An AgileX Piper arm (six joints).
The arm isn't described. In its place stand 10 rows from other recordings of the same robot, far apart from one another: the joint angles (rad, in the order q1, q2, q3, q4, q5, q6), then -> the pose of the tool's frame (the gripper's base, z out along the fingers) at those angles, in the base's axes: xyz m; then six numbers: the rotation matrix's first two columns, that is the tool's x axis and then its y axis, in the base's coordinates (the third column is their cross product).
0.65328, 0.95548, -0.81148, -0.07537, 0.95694, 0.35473 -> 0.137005 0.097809 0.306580 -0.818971 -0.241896 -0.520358 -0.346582 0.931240 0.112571
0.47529, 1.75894, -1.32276, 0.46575, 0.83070, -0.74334 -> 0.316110 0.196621 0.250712 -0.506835 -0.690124 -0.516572 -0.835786 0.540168 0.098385
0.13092, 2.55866, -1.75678, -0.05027, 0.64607, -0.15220 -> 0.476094 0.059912 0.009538 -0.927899 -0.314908 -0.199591 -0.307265 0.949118 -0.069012
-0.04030, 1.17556, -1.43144, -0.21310, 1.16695, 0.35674 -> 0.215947 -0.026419 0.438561 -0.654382 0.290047 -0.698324 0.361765 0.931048 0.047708
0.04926, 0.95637, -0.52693, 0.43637, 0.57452, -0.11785 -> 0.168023 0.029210 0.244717 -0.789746 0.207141 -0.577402 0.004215 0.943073 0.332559
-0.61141, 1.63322, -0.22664, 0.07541, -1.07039, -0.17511 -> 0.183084 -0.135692 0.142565 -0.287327 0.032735 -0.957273 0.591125 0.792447 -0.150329
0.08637, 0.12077, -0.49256, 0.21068, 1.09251, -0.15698 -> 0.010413 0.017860 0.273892 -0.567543 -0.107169 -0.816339 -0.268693 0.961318 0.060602
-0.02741, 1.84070, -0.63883, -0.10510, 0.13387, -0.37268 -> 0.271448 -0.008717 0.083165 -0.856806 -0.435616 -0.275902 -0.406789 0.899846 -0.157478
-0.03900, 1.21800, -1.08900, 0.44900, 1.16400, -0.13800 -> 0.224185 0.027556 0.336110 -0.923610 0.082260 -0.374403 -0.074514 0.919547 0.385850
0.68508, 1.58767, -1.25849, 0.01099, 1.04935, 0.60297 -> 0.245074 0.201370 0.278504 -0.973555 -0.057384 -0.221127 -0.095383 0.981637 0.165202
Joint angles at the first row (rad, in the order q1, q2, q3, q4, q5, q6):
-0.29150, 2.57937, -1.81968, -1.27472, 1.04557, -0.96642
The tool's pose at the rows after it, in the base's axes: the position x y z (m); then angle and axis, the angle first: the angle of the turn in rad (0 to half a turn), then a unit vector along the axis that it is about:
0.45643 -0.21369 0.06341 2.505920 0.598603 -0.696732 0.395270
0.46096 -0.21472 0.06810 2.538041 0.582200 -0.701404 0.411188
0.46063 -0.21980 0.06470 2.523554 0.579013 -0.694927 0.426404
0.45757 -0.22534 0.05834 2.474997 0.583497 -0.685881 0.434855
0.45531 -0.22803 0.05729 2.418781 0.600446 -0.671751 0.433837
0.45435 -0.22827 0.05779 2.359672 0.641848 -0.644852 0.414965
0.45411 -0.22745 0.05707 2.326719 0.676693 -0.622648 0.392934
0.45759 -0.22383 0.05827 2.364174 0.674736 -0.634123 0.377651
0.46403 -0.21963 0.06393 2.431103 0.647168 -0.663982 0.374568
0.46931 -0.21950 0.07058 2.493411 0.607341 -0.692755 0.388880
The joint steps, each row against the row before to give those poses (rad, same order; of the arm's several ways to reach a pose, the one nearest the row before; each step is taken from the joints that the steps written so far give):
0.00094, 0.00002, -0.04287, 0.02590, -0.01637, 0.01499
-0.00001, -0.00002, -0.01837, -0.01129, -0.01301, 0.03898
-0.00766, 0.01372, -0.00194, -0.05036, -0.00009, 0.03217
-0.00840, 0.02031, 0.00006, -0.04975, 0.02320, 0.00786
-0.00330, 0.00747, 0.00000, -0.02636, 0.02668, -0.04222
-0.00001, -0.00001, -0.00001, 0.00031, 0.01212, -0.11426
0.00093, 0.00002, -0.00114, 0.01566, 0.00000, -0.09945
0.00572, 0.00000, -0.02375, 0.06508, -0.01002, -0.03005
0.00782, -0.00001, -0.04370, 0.07649, -0.00332, 0.01877
0.00118, 0.00001, -0.03545, 0.03064, -0.00501, 0.06962

